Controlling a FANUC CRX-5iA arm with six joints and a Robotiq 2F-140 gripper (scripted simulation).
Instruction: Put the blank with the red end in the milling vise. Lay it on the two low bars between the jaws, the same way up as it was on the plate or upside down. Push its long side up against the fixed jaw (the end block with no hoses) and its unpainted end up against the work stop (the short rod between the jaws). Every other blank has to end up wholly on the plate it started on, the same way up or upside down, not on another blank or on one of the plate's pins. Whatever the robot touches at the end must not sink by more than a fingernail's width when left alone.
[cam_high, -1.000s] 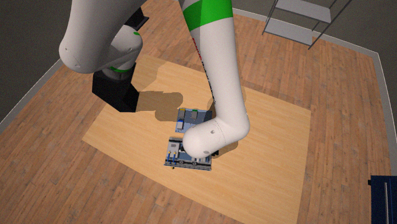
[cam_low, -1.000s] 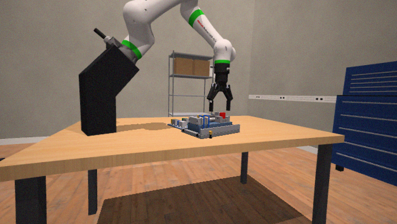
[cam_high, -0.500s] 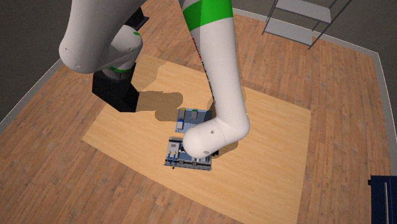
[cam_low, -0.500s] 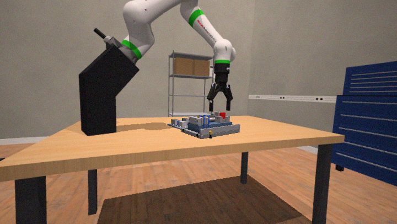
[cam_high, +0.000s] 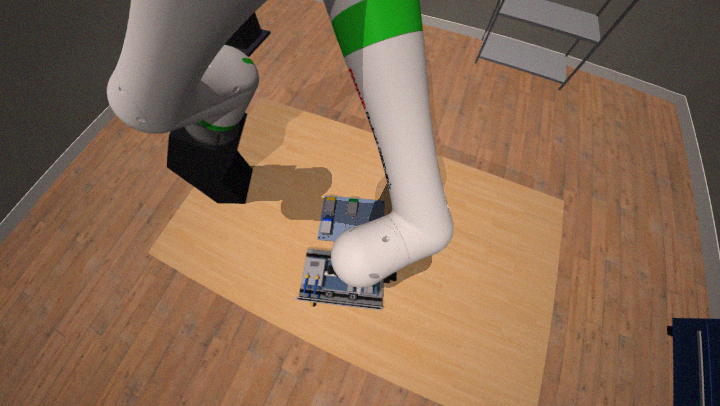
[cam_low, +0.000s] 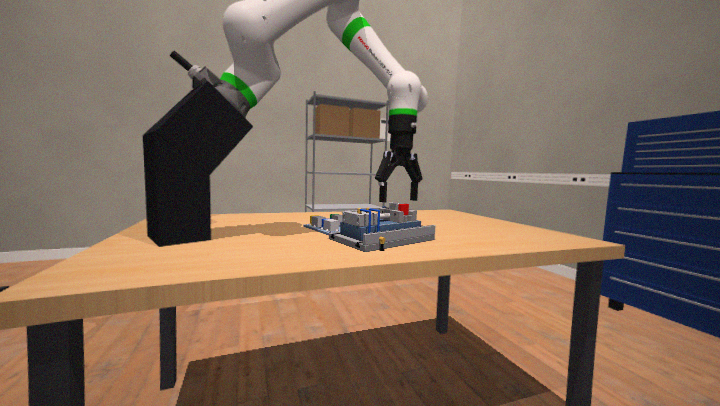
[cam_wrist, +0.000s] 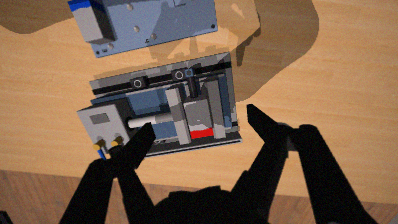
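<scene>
Right now the red-ended blank is 40 mm below my hand. Round my hand: work stop rod 40 mm to the left, 40 mm below, 20 mm behind; blue-ended blank 200 mm behind, 130 mm to the left, 110 mm below; fixed jaw 60 mm below, 30 mm ahead, 10 mm to the left.
</scene>
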